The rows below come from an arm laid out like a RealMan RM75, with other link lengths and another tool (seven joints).
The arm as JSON. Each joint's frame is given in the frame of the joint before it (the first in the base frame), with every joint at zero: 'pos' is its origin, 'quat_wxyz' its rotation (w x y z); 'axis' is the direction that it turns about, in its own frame. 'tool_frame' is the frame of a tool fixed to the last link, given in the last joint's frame.
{
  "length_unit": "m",
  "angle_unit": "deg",
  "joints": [
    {
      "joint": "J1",
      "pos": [
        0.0,
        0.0,
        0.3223
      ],
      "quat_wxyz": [
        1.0,
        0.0,
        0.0,
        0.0
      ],
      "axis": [
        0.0,
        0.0,
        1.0
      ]
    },
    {
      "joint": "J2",
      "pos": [
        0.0,
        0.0,
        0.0
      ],
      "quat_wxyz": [
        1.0,
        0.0,
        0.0,
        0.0
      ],
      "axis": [
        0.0,
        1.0,
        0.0
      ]
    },
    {
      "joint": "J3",
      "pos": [
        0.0,
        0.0,
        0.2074
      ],
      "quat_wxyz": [
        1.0,
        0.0,
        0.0,
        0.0
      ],
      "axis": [
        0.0,
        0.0,
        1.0
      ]
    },
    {
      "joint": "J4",
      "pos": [
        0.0,
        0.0,
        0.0
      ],
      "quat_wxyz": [
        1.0,
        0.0,
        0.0,
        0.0
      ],
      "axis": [
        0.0,
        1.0,
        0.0
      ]
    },
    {
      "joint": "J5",
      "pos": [
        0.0,
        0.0,
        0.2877
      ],
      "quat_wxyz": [
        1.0,
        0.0,
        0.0,
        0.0
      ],
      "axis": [
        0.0,
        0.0,
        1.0
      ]
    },
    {
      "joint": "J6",
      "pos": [
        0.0,
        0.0,
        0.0
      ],
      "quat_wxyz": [
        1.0,
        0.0,
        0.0,
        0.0
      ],
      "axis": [
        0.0,
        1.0,
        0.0
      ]
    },
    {
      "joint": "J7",
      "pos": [
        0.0,
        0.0,
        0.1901
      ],
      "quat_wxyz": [
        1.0,
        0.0,
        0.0,
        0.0
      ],
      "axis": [
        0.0,
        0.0,
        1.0
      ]
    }
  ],
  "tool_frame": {
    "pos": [
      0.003,
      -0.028,
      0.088
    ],
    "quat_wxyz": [
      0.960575,
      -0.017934,
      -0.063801,
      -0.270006
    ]
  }
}
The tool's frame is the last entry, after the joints.
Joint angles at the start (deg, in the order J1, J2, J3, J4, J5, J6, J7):
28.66 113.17 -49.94 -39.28 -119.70 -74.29 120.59
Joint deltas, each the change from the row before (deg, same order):
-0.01 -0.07 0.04 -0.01 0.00 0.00 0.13
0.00 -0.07 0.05 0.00 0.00 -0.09 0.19
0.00 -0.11 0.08 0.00 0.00 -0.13 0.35
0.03 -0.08 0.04 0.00 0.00 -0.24 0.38
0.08 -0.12 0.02 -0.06 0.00 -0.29 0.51
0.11 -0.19 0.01 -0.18 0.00 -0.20 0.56
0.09 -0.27 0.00 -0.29 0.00 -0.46 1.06
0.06 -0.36 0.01 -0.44 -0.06 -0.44 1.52
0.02 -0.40 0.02 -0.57 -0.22 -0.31 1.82
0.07 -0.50 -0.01 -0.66 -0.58 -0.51 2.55
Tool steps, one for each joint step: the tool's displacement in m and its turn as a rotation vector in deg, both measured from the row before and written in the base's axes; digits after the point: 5 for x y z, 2 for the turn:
0.00044 0.00019 0.00081 0.07 0.01 -0.14
0.00015 -0.00011 0.00061 -0.01 0.09 -0.17
0.00028 -0.00015 0.00098 0.00 0.15 -0.31
-0.00044 -0.00054 0.00033 -0.14 0.23 -0.27
-0.00095 -0.00016 0.00079 -0.15 0.24 -0.27
-0.00096 0.00098 0.00213 0.01 0.09 -0.22
-0.00139 0.00037 0.00274 -0.13 0.31 -0.55
-0.00082 0.00078 0.00420 -0.03 0.30 -0.91
0.00029 0.00114 0.00527 0.09 0.13 -1.18
0.00101 0.00008 0.00567 -0.19 0.08 -1.72

